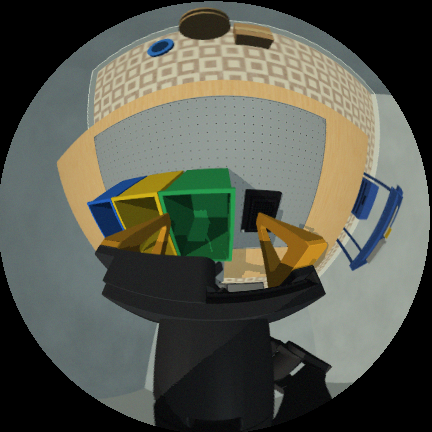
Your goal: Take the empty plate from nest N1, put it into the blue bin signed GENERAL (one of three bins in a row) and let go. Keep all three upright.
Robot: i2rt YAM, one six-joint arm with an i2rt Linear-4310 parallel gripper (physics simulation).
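Places are measured from the arm's base along level axes (x right, y ahead, z up), in millimetres.
Where they show: gripper, fingertip midpoint: (213,217).
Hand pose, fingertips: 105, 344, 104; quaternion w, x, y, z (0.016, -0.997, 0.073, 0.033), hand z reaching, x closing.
Each offset is from my fingertips to the centre of the thing, as dx, dy, dz. "spot": to the spot under its first point. Level surfaces: height alone.
My gripper (213,217) is open, with nothing between its orange fingers. It hangs above the row of bins. The blue bin {spot: -267, +23, -147} (120,188) stands at the left end of the row, partly hidden behind the left finger. The yellow bin {-175, -71, -164} (152,185) is in the middle and the green bin {-44, -83, -164} (207,180) at the right. All three stand upright; their signs cannot be read. A black rectangular piece {+121, -162, -235} (261,207) with a dark grid lies flat right of the green bin, by the right fingertip. I cannot tell whether it is the plate or an empty nest.
A grey perforated board {dz -253} (210,135) lies on the wooden table {dz -266} (345,132). Beyond the table's far edge are a patterned rug (232,63), a blue ring (151,49), a round brown object (204,25) and a brown box (253,37). A blue framed object (395,204) stands off the right edge.
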